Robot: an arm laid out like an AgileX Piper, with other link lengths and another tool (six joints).
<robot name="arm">
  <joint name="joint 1" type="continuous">
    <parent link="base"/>
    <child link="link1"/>
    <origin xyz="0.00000 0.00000 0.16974"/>
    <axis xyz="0 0 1"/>
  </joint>
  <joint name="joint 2" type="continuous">
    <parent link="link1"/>
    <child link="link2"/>
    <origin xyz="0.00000 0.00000 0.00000" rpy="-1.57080 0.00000 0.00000"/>
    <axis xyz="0 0 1"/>
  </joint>
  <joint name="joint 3" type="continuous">
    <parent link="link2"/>
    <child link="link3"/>
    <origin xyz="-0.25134 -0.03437 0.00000"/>
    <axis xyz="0 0 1"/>
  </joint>
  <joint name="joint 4" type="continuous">
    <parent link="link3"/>
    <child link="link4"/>
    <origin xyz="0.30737 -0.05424 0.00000" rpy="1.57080 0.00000 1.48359"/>
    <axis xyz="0 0 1"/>
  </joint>
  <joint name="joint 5" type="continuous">
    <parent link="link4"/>
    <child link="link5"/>
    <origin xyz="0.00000 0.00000 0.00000" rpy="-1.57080 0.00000 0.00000"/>
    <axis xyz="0 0 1"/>
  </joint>
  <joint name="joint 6" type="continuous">
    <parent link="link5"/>
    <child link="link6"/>
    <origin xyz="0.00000 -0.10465 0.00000" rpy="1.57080 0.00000 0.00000"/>
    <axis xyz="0 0 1"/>
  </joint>
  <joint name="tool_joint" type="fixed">
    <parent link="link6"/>
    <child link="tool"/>
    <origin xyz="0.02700 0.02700 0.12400" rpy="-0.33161 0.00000 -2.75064"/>
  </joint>
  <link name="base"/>
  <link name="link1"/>
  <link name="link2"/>
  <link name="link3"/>
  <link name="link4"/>
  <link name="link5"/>
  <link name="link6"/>
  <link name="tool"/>
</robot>
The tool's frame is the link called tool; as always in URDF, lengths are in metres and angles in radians. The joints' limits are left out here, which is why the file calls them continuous.
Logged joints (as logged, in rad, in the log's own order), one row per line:
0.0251 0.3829 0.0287 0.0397 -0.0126 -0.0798
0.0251 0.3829 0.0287 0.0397 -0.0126 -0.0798
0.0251 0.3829 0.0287 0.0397 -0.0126 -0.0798
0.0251 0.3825 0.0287 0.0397 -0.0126 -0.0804
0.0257 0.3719 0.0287 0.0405 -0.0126 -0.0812
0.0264 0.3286 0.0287 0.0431 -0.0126 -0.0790
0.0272 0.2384 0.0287 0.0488 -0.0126 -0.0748
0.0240 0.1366 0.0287 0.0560 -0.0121 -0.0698
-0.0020 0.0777 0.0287 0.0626 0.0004 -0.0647
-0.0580 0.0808 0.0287 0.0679 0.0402 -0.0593
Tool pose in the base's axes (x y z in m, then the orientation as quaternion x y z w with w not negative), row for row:
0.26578 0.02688 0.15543 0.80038 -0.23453 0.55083 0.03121
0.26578 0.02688 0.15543 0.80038 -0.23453 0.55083 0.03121
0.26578 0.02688 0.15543 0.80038 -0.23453 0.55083 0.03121
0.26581 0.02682 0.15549 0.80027 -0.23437 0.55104 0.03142
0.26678 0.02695 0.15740 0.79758 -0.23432 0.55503 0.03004
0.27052 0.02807 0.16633 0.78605 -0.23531 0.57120 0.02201
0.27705 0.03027 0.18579 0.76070 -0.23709 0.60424 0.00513
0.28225 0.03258 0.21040 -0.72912 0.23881 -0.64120 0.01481
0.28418 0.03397 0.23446 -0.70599 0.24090 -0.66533 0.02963
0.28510 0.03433 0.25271 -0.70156 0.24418 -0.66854 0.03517
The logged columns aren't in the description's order. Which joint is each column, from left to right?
Columns, left to right: joint 3, joint 5, joint 1, joint 6, joint 2, joint 4.
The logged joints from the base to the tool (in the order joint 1, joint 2, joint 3, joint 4, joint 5, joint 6), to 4 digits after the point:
0.0287 -0.0126 0.0251 -0.0798 0.3829 0.0397
0.0287 -0.0126 0.0251 -0.0798 0.3829 0.0397
0.0287 -0.0126 0.0251 -0.0798 0.3829 0.0397
0.0287 -0.0126 0.0251 -0.0804 0.3825 0.0397
0.0287 -0.0126 0.0257 -0.0812 0.3719 0.0405
0.0287 -0.0126 0.0264 -0.0790 0.3286 0.0431
0.0287 -0.0126 0.0272 -0.0748 0.2384 0.0488
0.0287 -0.0121 0.0240 -0.0698 0.1366 0.0560
0.0287 0.0004 -0.0020 -0.0647 0.0777 0.0626
0.0287 0.0402 -0.0580 -0.0593 0.0808 0.0679

